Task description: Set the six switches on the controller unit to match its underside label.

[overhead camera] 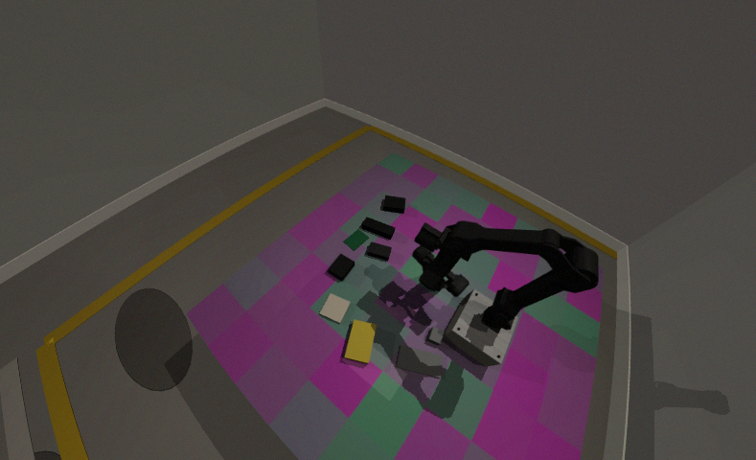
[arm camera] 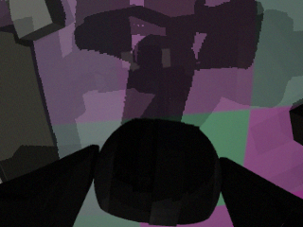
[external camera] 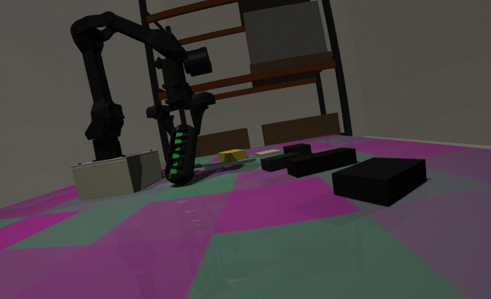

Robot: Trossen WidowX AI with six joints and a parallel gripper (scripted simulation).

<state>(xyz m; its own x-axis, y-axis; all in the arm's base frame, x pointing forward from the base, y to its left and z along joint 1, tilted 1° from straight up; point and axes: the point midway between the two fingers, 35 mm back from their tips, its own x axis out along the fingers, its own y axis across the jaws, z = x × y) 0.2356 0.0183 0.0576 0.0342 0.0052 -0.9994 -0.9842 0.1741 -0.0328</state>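
The small grey piece lies 120 mm to the left of my gripper tip, 120 mm behind it and 100 mm below it. Also, from my gripper tip: yellow block 290 mm to the left, 100 mm below, 70 mm ahead; then grey plate 210 mm to the left, 120 mm behind, 110 mm below; then cream plate 260 mm to the left, 210 mm ahead, 110 mm below.
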